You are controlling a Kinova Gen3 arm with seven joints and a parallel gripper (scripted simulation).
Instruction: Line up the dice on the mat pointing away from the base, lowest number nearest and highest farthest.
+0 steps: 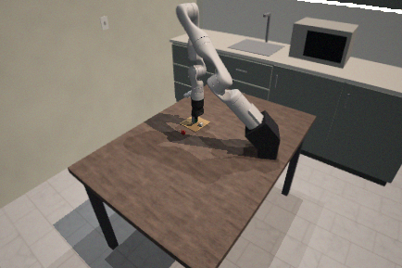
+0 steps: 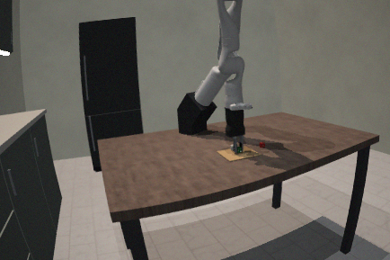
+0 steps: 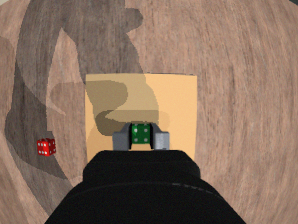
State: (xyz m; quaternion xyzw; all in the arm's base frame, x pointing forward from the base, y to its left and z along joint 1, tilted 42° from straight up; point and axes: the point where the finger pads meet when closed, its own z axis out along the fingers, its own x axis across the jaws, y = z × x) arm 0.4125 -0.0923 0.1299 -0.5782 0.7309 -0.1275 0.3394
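My hand is 10 mm above the green die. Also, from my hand: red die (10 mm behind, 130 mm to the left, 20 mm below); then white die (50 mm behind, 10 mm to the left, 10 mm below); then tan mat (30 mm below).
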